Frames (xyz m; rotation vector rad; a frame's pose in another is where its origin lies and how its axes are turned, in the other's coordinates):
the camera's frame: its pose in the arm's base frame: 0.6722 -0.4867 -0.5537 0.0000 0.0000 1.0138
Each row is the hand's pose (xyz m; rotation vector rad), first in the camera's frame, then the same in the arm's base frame.
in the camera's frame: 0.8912 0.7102 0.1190 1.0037 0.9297 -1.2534
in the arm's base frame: 0.5405 0.6452 -0.4347 0.3962 1.2087 -0.3912
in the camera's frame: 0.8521 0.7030 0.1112 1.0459 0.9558 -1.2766
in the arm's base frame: 0.5259 0.6082 -0.4425 0.4175 1.2454 -0.4255
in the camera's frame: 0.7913 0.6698 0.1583 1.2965 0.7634 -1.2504
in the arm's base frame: 0.5220 0.5391 -0.3954 0.7080 1.2036 -0.4210
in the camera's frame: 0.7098 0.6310 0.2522 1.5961 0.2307 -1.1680
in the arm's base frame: 0.5118 0.4494 -0.3015 1.1980 0.9115 -0.3682
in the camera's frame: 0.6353 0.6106 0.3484 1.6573 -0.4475 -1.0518
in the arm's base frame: 0.4897 0.3754 -0.2053 1.5689 0.3892 -0.2835
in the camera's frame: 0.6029 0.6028 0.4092 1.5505 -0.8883 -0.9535
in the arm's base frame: 0.4792 0.3437 -0.1445 1.6954 -0.0227 -0.2085
